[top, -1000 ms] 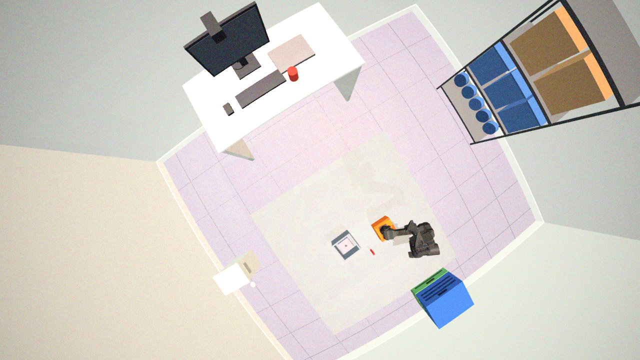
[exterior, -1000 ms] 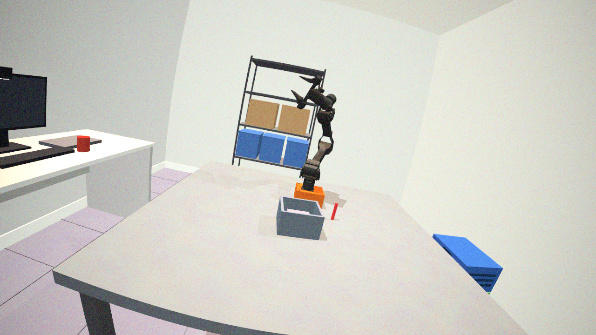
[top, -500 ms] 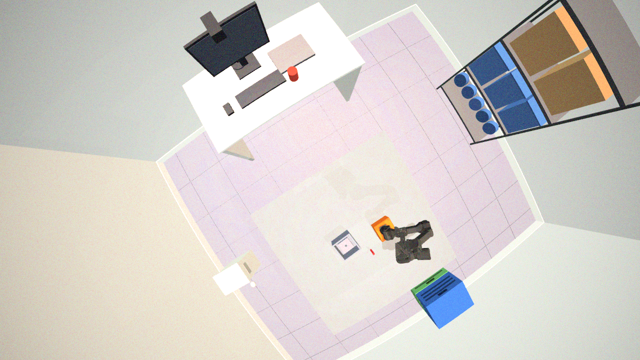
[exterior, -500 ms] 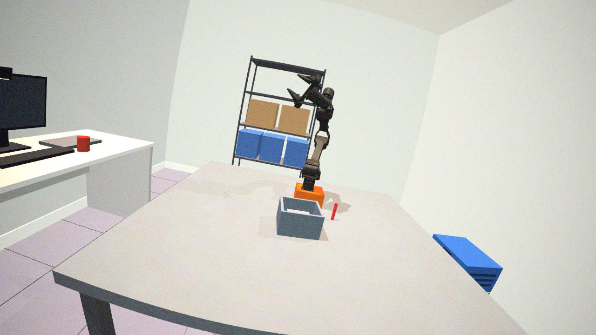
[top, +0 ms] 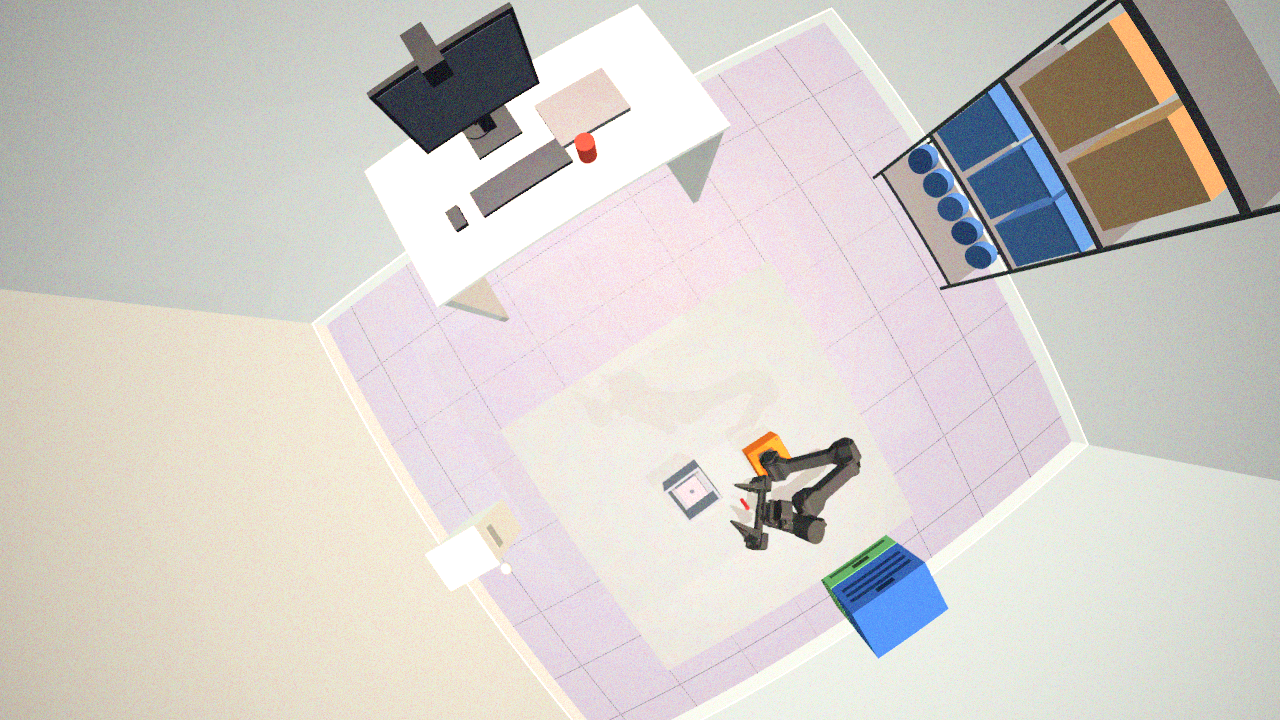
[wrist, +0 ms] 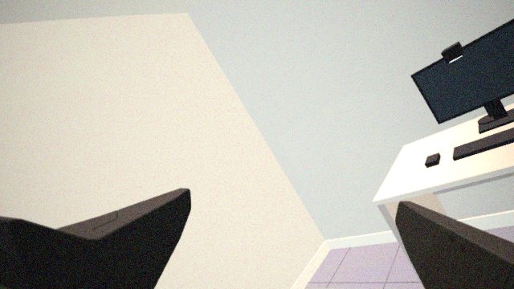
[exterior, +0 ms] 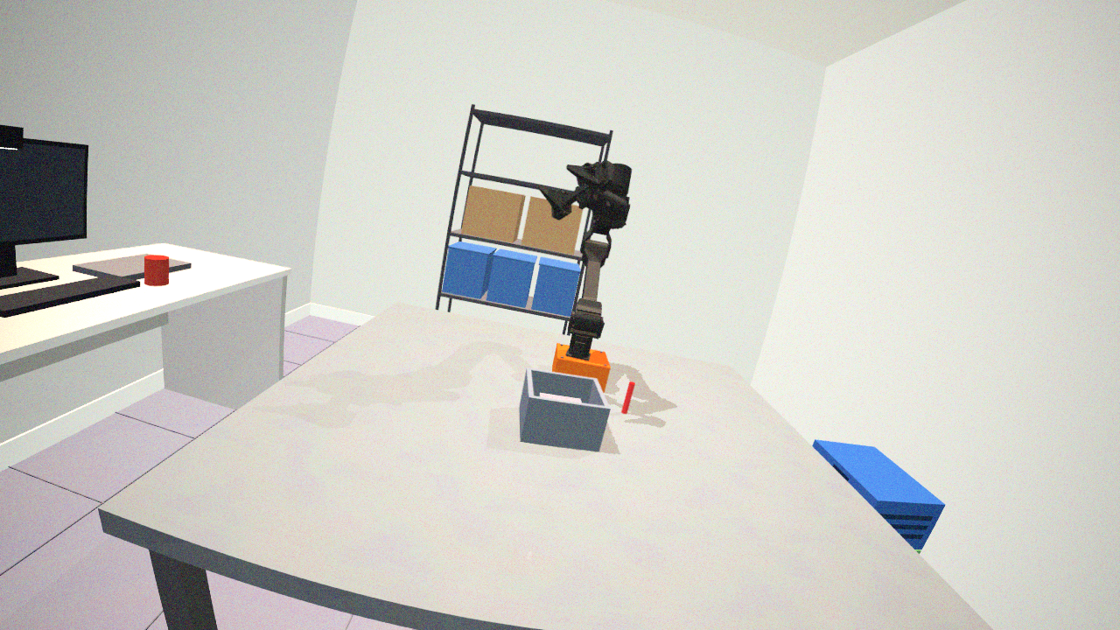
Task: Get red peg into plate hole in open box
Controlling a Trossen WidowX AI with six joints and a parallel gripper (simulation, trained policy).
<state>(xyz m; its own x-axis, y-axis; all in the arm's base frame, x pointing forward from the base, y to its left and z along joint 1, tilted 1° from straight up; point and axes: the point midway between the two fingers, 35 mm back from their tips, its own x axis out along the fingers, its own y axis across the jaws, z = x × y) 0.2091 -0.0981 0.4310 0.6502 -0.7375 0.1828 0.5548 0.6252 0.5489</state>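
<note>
My gripper tip is now 470 mm above the red peg, 270 mm to the right of it and 80 mm past it. Also, from my gripper tip: pale plate 460 mm below, 130 mm to the left, 90 mm ahead; then grey box 480 mm below, 130 mm to the left, 90 mm ahead.
</note>
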